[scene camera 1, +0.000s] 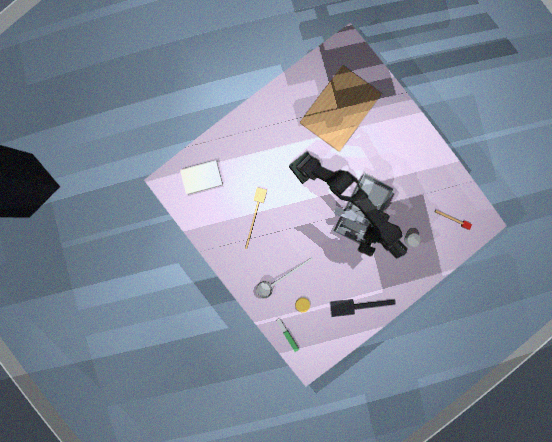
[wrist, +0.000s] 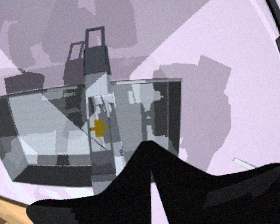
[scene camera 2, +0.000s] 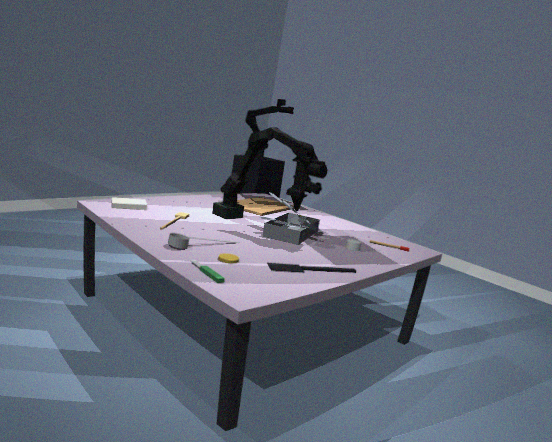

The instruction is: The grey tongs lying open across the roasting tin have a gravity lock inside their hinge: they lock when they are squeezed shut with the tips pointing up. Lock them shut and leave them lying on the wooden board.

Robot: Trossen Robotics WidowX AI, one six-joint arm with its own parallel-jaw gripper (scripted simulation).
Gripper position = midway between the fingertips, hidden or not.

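Observation:
Wrist view: my gripper (wrist: pixel 147 146), shut and holding nothing, and a roasting tin (wrist: pixel 52 149); the beige block is out of frame in the wrist view. Scene camera 1 shows that beige block (scene camera 1: pixel 204 176) and a wooden board (scene camera 1: pixel 340 108). In scene camera 2, the roasting tin (scene camera 2: pixel 289 233) is visible.

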